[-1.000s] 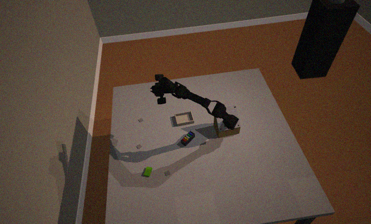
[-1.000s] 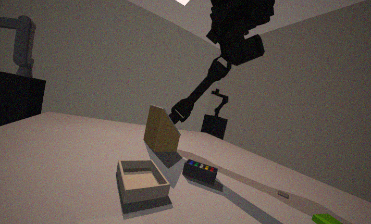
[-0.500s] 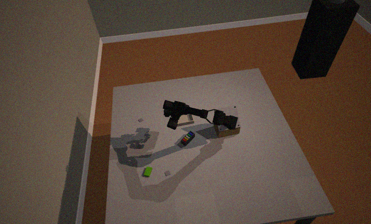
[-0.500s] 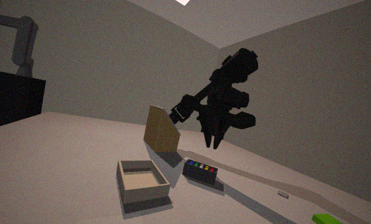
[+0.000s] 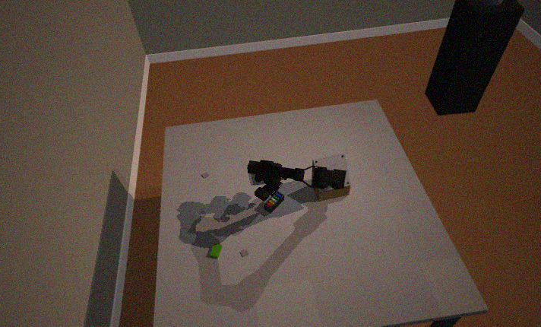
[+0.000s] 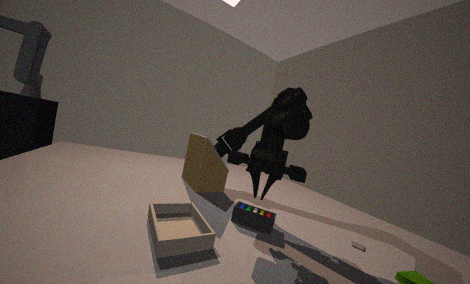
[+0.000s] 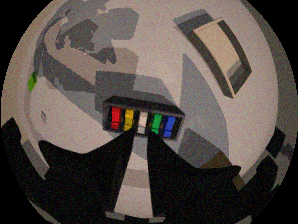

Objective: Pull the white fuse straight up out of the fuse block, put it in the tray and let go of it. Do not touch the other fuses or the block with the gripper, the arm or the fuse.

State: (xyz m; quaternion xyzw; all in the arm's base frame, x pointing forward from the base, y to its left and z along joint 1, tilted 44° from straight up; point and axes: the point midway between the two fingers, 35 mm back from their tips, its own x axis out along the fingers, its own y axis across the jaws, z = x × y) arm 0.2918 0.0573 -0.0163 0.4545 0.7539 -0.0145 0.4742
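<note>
Right now the white fuse is 50 mm below my gripper tip. From my gripper tip the other things lie so: beige tray 190 mm to the right, 70 mm below, 10 mm ahead.
</note>
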